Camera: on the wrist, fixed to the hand. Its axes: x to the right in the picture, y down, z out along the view.
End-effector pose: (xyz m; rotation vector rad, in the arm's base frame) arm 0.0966 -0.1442 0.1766 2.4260 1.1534 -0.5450
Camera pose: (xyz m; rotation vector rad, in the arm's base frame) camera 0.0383 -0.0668 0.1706 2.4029 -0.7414 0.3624
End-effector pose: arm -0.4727 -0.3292 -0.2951 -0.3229 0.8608 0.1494
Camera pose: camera -0.4543 -0.4242 -0.3034 0.2455 1.1973 1.6569
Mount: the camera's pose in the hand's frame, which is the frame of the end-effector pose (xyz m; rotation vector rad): 0.0183 -0.0923 -0.0239 -0.1755 0.2599 1.5567
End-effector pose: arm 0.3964 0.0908 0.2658 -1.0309 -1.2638 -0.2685
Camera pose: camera 0.3556 0.0284 0.3280 -1.7571 0.0349 0.6803
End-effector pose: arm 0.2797 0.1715 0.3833 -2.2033 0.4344 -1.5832
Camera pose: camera 0.2648 0.2406 0.4498 -0.9691 1.7929 -0.8371
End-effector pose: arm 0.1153 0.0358 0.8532 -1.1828 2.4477 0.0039
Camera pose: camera 0.1656 -0.0411 0.8845 0.9382 2.9311 0.5229
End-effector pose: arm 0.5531 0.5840 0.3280 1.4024 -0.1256 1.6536
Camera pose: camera 0.6008 0.6605 0.2920 -0.7400 1.2879 -2.5545
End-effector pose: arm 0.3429 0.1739 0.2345 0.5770 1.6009 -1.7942
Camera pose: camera 0.2615 0.1975 0.2819 1.4423 0.8319 -0.4015
